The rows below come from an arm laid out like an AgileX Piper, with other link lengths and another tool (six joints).
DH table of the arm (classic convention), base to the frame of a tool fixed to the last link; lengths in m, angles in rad. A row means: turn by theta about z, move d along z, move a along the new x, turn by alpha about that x. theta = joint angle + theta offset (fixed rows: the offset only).
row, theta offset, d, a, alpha
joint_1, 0, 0.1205, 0, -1.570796
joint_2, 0.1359, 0, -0.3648, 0
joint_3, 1.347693, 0, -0.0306, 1.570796
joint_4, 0, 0.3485, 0, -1.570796
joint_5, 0, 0, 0, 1.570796
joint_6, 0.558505, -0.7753, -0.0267, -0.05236
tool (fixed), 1.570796, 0.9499, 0, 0
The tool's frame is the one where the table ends.
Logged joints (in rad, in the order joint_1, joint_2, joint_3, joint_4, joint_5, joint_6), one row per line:
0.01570, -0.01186, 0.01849, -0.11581, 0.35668, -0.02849
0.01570, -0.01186, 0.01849, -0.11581, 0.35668, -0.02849
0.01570, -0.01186, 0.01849, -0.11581, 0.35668, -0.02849
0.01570, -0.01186, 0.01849, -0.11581, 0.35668, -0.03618
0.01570, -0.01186, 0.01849, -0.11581, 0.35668, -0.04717
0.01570, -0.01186, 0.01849, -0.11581, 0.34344, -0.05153
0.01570, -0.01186, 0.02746, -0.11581, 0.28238, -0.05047
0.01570, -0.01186, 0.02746, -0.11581, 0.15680, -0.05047
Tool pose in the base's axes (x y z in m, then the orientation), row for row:
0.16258, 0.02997, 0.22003, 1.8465, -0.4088, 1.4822
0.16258, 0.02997, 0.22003, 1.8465, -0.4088, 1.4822
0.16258, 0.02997, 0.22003, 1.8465, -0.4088, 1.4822
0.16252, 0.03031, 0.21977, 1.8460, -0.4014, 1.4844
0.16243, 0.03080, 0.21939, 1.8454, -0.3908, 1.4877
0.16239, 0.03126, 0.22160, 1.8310, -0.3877, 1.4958
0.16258, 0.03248, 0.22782, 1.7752, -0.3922, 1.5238
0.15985, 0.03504, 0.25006, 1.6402, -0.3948, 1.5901
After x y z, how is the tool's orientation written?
As angles about the fixed x, y, z axes (roll, pitch, yaw), in radians.
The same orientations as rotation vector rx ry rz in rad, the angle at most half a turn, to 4 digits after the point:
1.7261, 1.1447, 1.3577
1.7261, 1.1447, 1.3577
1.7261, 1.1447, 1.3577
1.7203, 1.1505, 1.3529
1.7120, 1.1589, 1.3461
1.6969, 1.1563, 1.3536
1.6506, 1.1331, 1.3946
1.5361, 1.0750, 1.4856

